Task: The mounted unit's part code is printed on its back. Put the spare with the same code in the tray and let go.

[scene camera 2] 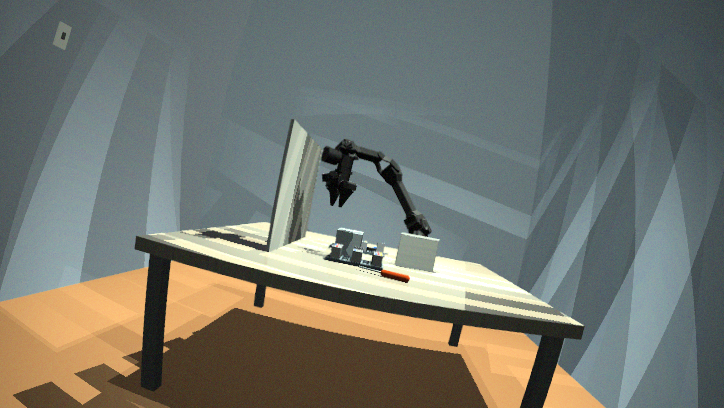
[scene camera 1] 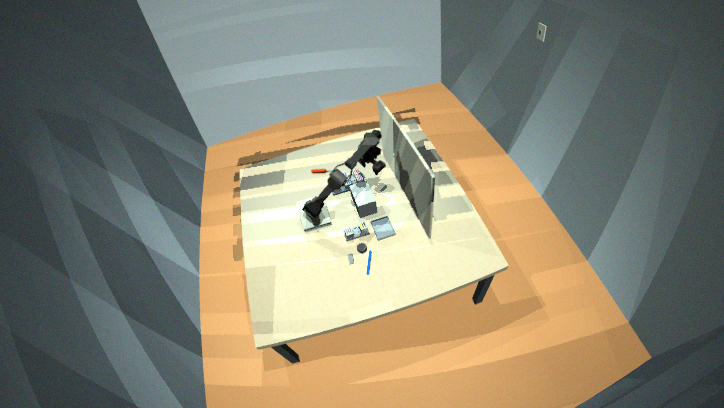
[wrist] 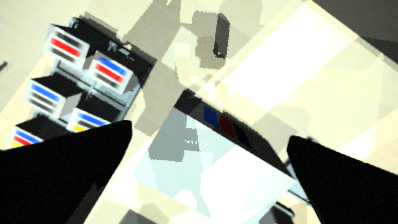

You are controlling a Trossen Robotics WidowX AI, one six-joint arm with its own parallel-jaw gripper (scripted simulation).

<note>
My gripper is open and holds nothing. I also see a spare, a mounted unit and an upright grey panel.
My gripper shows as well in the wrist view.
</note>
